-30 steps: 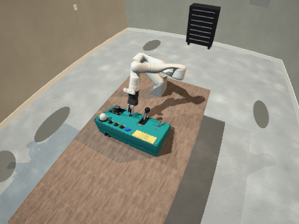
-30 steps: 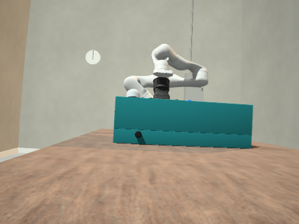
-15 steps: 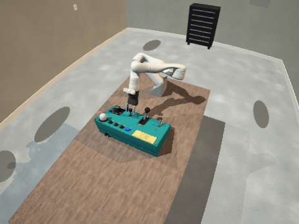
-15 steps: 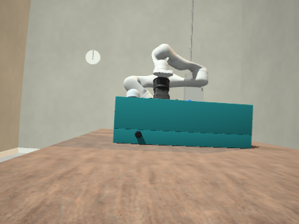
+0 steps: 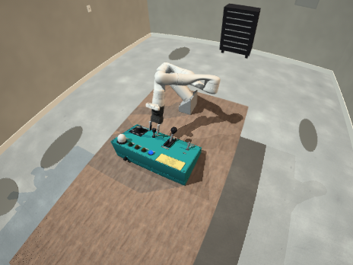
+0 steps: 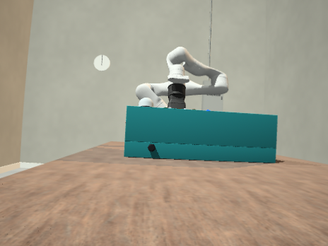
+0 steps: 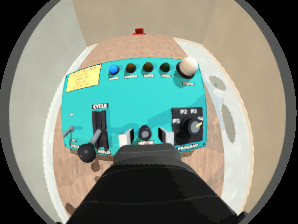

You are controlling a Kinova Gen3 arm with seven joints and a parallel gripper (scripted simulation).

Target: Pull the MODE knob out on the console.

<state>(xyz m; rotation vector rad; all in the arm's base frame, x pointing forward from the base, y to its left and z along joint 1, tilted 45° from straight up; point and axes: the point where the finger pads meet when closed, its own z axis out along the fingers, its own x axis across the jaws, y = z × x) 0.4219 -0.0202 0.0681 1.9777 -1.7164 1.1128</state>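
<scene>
The mode knob lies 1 cm below my hand and 1 cm ahead of it. From my hand the other things lie so: teal console: 6 cm to the left, 5 cm below, 5 cm ahead; then black-ball lever: 12 cm to the left, 2 cm below, 1 cm behind; then black rotary selector: 13 cm to the right, 3 cm below, 2 cm ahead.
</scene>
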